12 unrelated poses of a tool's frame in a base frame.
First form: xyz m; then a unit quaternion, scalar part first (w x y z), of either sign.
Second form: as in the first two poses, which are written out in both.
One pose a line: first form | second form
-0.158 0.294 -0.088 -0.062 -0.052 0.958 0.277 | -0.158 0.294 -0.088 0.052 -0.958 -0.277 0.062
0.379 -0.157 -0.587 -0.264 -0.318 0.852 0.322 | 0.379 -0.157 -0.587 0.318 -0.852 -0.322 0.264
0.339 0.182 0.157 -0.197 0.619 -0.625 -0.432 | 0.339 0.182 0.157 -0.619 0.625 0.432 0.197
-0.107 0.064 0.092 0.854 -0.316 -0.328 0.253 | -0.107 0.064 0.092 -0.316 -0.328 0.253 0.854
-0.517 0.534 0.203 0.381 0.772 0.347 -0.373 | -0.517 0.534 0.203 0.772 0.347 -0.373 0.381
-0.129 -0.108 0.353 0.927 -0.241 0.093 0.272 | -0.129 -0.108 0.353 -0.241 0.093 0.272 0.927
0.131 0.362 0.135 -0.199 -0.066 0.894 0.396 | 0.131 0.362 0.135 0.066 -0.894 -0.396 0.199
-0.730 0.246 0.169 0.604 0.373 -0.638 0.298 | -0.730 0.246 0.169 0.373 -0.638 0.298 0.604
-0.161 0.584 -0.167 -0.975 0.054 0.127 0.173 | -0.161 0.584 -0.167 -0.054 -0.127 -0.173 0.975
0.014 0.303 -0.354 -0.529 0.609 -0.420 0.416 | 0.014 0.303 -0.354 -0.609 0.420 -0.416 0.529
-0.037 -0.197 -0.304 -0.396 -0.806 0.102 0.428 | -0.037 -0.197 -0.304 0.806 -0.102 -0.428 0.396
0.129 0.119 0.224 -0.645 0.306 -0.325 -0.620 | 0.129 0.119 0.224 -0.306 0.325 0.620 0.645
